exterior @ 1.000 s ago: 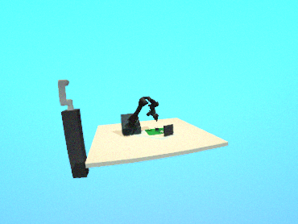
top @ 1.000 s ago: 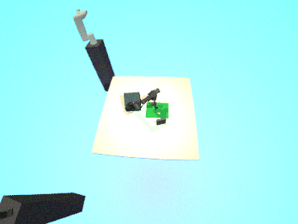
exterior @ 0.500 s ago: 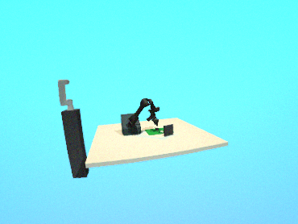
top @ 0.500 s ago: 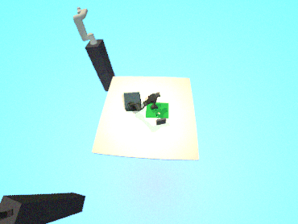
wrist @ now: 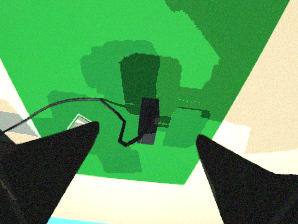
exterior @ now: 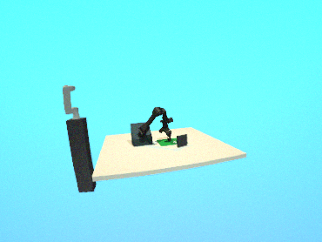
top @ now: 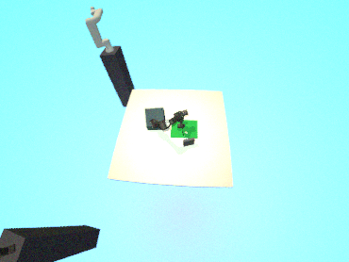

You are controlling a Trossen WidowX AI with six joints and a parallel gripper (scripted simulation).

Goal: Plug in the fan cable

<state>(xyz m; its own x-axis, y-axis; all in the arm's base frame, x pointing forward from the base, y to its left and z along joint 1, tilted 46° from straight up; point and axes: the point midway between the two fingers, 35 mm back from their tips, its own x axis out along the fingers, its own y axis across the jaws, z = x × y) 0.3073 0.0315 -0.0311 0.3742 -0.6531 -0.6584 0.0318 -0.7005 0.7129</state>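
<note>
Right now the fan cable plug is 10 mm ahead of my gripper tip and 20 mm below it. From my gripper tip the other things lie so: four-pin fan header (40 mm ahead, 90 mm to the right, 40 mm below); then green board (20 mm ahead, 30 mm to the right, 60 mm below); then dark fan (80 mm ahead, 220 mm to the right, 20 mm above).
</note>
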